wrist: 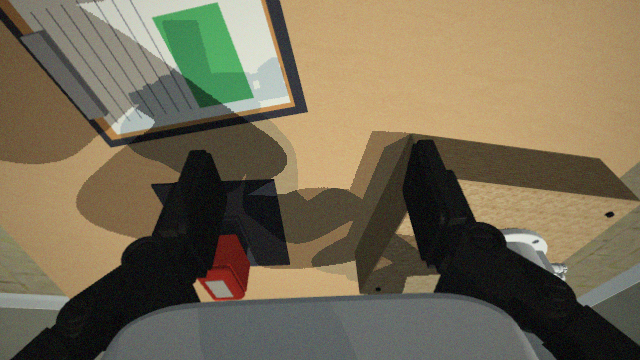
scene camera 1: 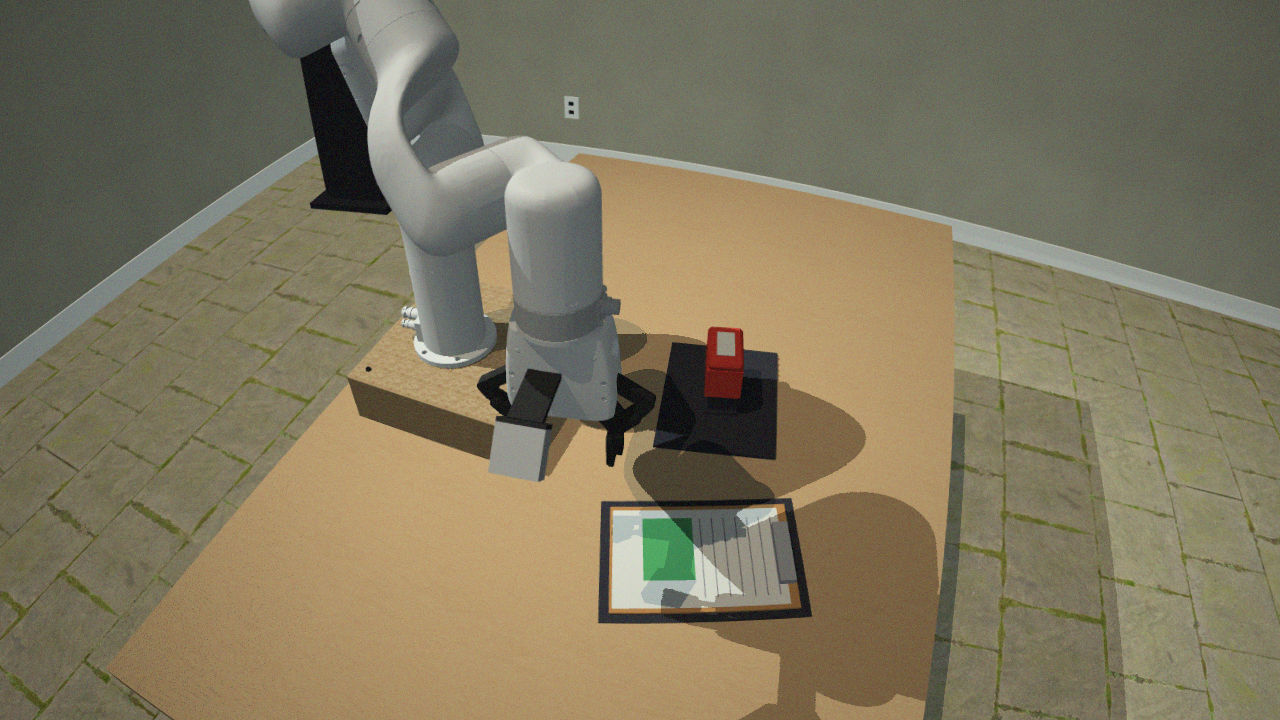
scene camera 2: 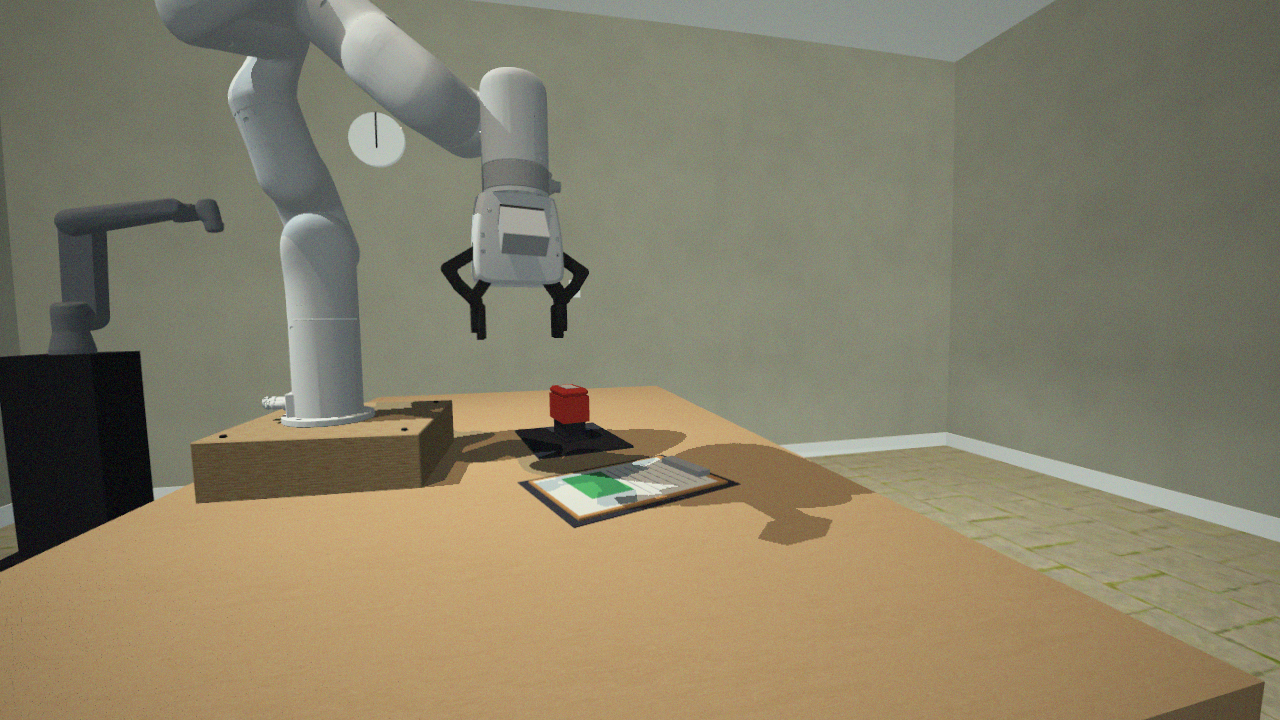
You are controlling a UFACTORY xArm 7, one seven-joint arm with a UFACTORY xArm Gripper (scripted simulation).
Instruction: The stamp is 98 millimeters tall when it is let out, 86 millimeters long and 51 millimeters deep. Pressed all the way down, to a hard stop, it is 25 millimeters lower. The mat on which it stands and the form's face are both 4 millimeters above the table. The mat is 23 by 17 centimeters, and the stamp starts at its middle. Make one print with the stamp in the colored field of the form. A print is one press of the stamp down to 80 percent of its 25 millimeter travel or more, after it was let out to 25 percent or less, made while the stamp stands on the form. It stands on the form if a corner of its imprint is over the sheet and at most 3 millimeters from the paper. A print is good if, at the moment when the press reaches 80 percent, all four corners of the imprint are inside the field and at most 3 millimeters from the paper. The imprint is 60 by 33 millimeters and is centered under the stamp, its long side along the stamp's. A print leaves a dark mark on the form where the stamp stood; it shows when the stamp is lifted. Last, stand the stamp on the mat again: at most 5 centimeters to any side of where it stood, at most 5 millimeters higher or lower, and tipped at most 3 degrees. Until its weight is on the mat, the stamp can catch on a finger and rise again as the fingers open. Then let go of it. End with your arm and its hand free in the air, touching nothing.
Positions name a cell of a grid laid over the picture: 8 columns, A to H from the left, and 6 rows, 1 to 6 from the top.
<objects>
gripper: wrist D3; scene camera 1 D4; scene camera 2 D3
red stamp: wrist C5; scene camera 1 E4; scene camera 2 D4
</objects>
